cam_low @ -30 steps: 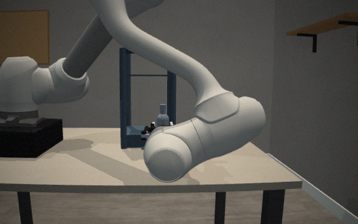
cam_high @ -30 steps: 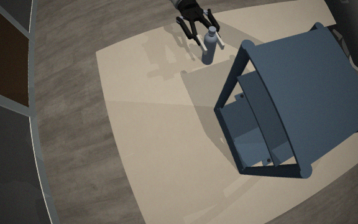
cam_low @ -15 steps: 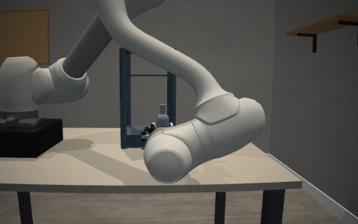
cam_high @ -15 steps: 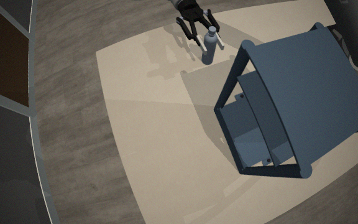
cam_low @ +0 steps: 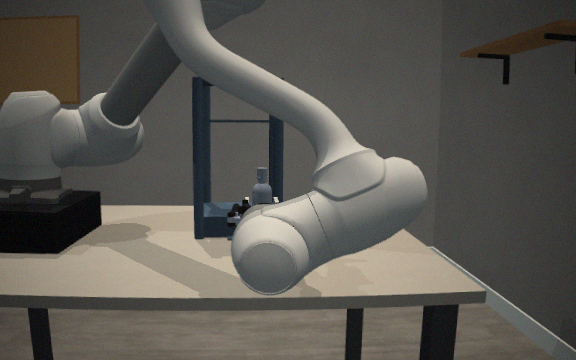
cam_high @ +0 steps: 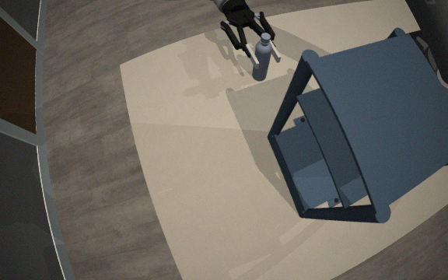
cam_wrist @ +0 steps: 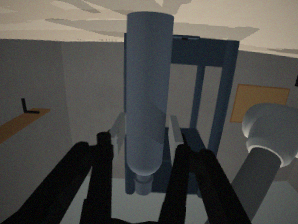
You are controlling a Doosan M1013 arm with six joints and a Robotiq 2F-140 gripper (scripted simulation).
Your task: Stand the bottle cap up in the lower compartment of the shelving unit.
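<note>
My hand is 1 cm past the shelving unit, 30 cm to the right of it and 8 cm below it.
</note>
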